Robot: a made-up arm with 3 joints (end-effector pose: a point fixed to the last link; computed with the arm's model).
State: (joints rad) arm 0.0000 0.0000 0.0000
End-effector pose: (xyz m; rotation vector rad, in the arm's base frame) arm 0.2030 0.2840 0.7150 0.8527 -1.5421 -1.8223
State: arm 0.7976 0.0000 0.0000
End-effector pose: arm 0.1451 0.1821 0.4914 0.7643 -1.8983 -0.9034
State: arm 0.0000 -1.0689 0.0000
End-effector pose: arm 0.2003 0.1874 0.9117 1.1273 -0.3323 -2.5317
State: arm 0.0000 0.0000 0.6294
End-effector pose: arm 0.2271 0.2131 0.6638 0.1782 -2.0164 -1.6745
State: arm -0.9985 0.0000 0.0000
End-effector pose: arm 0.3171 0.1436 0.9684 0.8090 -0.6897 -2.8225
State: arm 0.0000 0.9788 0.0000
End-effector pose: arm 0.2355 0.1777 0.5461 0.4458 -2.2522 -0.8488
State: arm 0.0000 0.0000 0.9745
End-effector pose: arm 0.2231 0.1650 0.6499 -0.2182 -2.2157 -1.5270
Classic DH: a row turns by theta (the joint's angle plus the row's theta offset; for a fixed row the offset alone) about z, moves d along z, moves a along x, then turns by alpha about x. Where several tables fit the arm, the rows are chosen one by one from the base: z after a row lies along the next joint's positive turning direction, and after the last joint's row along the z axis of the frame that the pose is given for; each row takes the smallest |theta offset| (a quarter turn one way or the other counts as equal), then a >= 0, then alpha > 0; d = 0 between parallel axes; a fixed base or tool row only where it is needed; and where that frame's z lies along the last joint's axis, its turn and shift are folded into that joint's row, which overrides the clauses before.
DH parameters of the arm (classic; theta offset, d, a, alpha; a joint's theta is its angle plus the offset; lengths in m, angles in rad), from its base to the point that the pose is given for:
base (fixed): -1.3835 0.7878 0.0837 1.2438
joint 1: -0.0707 -0.2058 -0.1124 0.4185
joint 2: -0.4614 0.017 -0.1136 0.7961
joint 3: 1.1352 0.0435 -0.1465 -0.9073
tool (fixed): -0.375 0.0004 0 0

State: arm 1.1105 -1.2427 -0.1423
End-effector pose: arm 0.0881 0.2167 0.6705 0.9818 -0.8916 -1.7094
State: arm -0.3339 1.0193 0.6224
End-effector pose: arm 0.2641 0.1223 0.6221 -0.2181 -2.5659 -0.9644
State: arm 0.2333 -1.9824 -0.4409
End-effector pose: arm 0.1988 -0.0121 0.9393 -1.4587 -1.0664 2.5006
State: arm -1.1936 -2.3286 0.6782
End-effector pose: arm 0.2602 -0.1645 0.8462 -0.7478 -2.0292 1.9125
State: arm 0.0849 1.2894 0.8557
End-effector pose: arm 0.2547 0.0197 0.6015 -0.4186 -3.0119 0.0787
